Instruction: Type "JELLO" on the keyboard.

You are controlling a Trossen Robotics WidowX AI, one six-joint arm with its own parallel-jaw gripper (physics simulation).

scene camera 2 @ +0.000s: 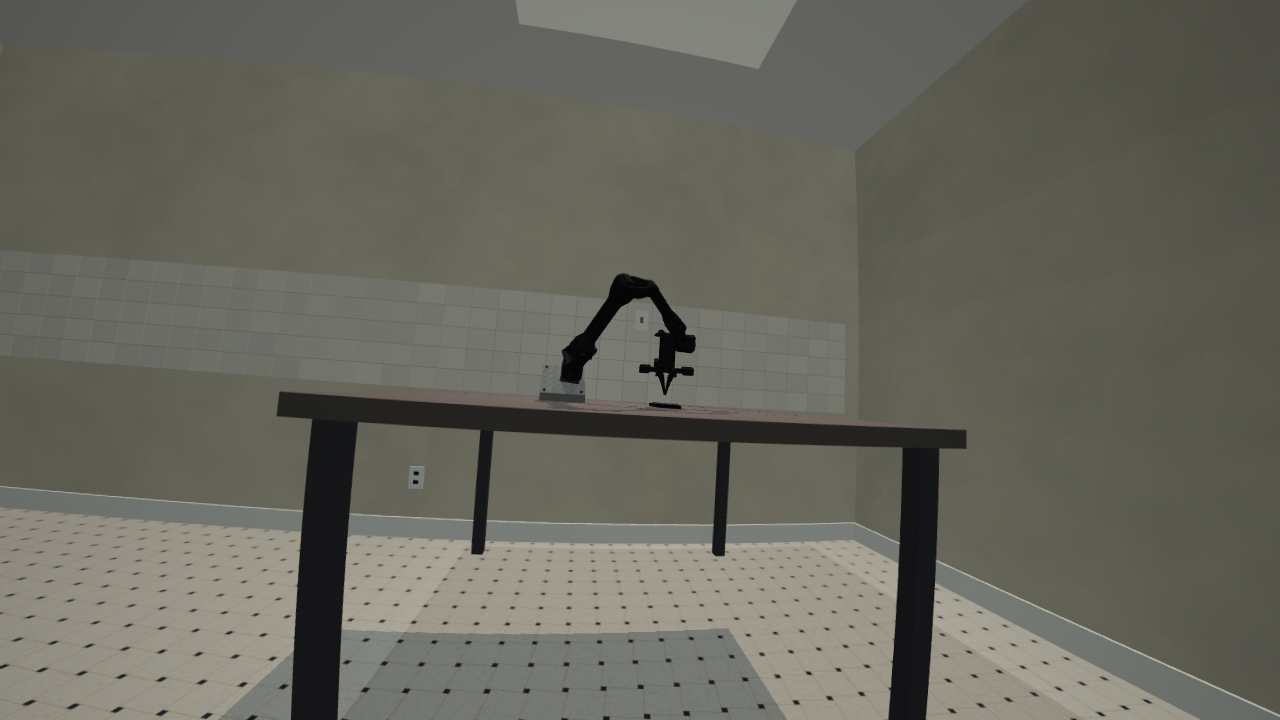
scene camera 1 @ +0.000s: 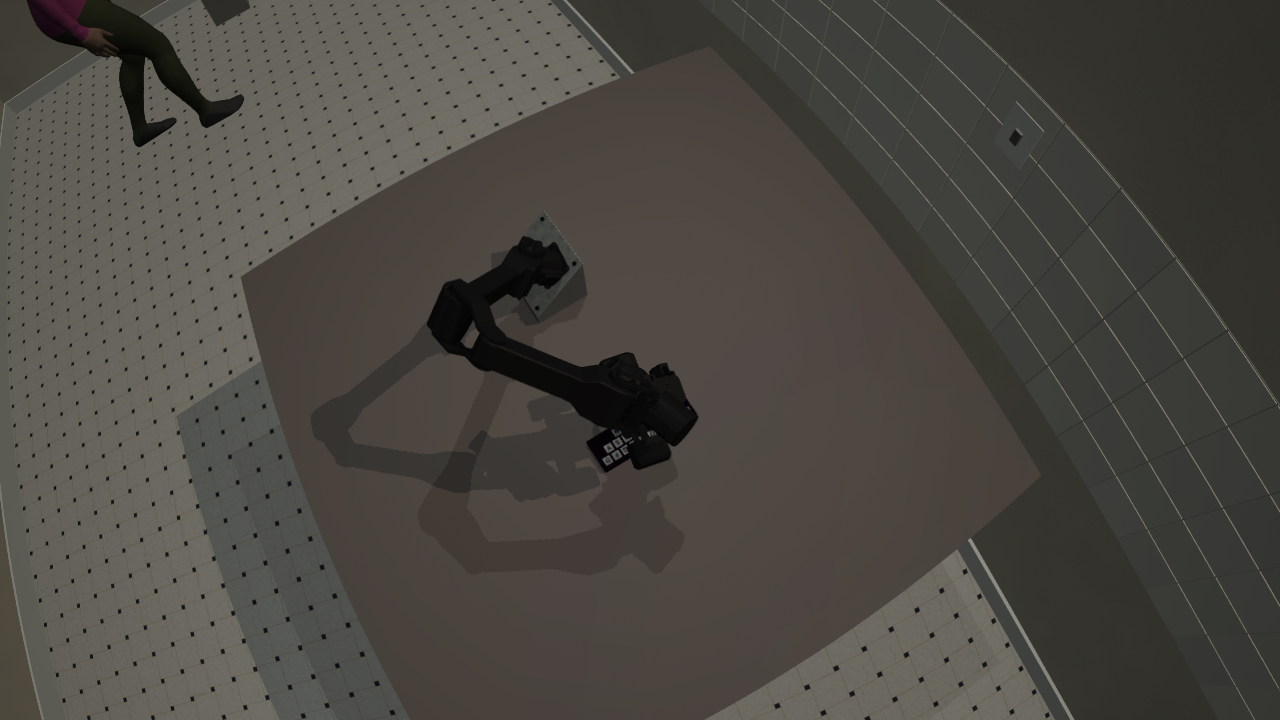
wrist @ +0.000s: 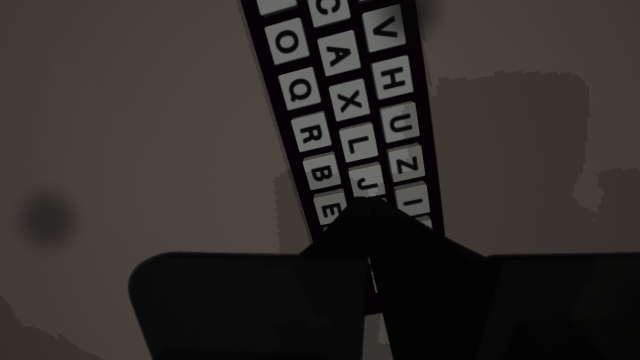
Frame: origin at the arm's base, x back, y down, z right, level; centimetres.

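Seen in the pictures: gripper, fingertip midpoint: (scene camera 2: 664, 395) (wrist: 365, 208); arm's base, link origin: (scene camera 2: 570, 376) (scene camera 1: 551, 265).
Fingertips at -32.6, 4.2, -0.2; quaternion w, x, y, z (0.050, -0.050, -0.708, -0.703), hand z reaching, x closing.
Note:
Offsets run from my fingertips to a thing's top centre, as dx, dy, dz.
The black keyboard @(-0.2, +2.7, -1.2) (scene camera 1: 597, 452) (scene camera 2: 665, 405) (wrist: 431, 172) lies on the table with light letter keys, partly hidden by the arm in scene camera 1. My gripper (scene camera 2: 665, 392) (wrist: 365, 208) is shut and empty, pointing down, its tips a little above the keyboard. In the wrist view the tips overlap the lower edge of the J key @(-0.3, +2.7, +0.2) (wrist: 367, 179). The L key @(-0.1, +2.7, -1.6) (wrist: 358, 142) is above J in that view. The E key @(+1.4, +2.7, +1.2) (wrist: 329, 206) is left of the tips, partly covered. The O key @(+2.0, +2.7, -6.0) (wrist: 287, 41) is at the upper left. Keys below the tips are hidden by the fingers.
The arm's base plate (scene camera 1: 556, 291) (scene camera 2: 562, 396) stands on the brown table (scene camera 1: 760, 268) (scene camera 2: 447, 416). The arm's shadows fall across the table. A person (scene camera 1: 147, 53) is on the floor beyond the table in scene camera 1.

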